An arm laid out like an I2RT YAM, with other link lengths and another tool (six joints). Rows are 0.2 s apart.
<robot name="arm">
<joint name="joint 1" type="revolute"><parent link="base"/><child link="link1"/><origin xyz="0.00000 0.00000 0.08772"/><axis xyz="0 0 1"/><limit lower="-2.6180" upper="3.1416"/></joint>
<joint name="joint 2" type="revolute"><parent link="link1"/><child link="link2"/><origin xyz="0.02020 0.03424 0.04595"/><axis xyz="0 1 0"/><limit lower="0.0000" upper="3.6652"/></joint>
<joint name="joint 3" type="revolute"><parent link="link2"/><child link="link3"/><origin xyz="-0.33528 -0.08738 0.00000"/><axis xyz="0 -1 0"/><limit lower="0.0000" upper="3.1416"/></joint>
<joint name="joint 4" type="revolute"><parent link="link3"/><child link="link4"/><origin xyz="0.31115 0.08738 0.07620"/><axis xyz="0 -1 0"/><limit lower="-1.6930" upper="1.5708"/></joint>
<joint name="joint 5" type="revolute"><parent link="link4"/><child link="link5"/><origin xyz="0.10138 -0.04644 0.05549"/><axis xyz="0 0 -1"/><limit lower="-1.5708" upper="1.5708"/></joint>
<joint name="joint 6" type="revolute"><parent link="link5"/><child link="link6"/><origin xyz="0.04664 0.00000 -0.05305"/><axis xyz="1 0 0"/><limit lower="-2.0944" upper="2.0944"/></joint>
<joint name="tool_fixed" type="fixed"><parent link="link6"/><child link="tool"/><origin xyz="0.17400 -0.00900 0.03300" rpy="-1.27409 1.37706 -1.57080"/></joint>
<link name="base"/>
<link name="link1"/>
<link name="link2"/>
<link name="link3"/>
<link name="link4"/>
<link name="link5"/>
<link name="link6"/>
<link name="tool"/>
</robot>
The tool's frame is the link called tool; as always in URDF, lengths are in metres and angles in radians.
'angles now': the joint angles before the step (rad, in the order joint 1, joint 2, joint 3, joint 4, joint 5, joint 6). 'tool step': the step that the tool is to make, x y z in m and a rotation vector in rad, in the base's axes. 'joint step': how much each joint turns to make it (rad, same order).
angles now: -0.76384 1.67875 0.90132 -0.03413 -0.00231 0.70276
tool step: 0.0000 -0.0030 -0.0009 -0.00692 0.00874 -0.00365
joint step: 0.00015 0.00850 0.00654 0.00044 0.01063 -0.00484
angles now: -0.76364 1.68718 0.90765 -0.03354 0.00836 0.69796
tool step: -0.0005 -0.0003 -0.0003 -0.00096 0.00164 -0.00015
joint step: -0.00066 0.00031 -0.00049 0.00030 0.00097 -0.00163
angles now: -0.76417 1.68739 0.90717 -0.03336 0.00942 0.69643
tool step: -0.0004 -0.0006 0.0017 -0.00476 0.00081 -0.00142
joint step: 0.00027 -0.00276 0.00024 -0.00028 0.00407 -0.00152
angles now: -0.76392 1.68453 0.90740 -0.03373 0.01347 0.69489
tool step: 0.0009 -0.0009 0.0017 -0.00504 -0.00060 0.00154
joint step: 0.00046 -0.00009 0.00231 0.00156 0.00159 -0.00301
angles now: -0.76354 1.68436 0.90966 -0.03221 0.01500 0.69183
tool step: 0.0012 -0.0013 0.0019 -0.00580 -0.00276 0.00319
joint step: -0.00077 0.00040 0.00187 0.00461 -0.00110 -0.00443
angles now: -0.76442 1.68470 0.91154 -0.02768 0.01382 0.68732
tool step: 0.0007 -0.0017 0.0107 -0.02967 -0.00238 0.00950
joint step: 0.00114 -0.01719 -0.00257 0.00798 0.00815 -0.01987
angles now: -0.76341 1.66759 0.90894 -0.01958 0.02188 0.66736
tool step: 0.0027 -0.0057 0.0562 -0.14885 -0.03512 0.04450
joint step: 0.00082 -0.09003 -0.02494 0.06624 0.02142 -0.09158
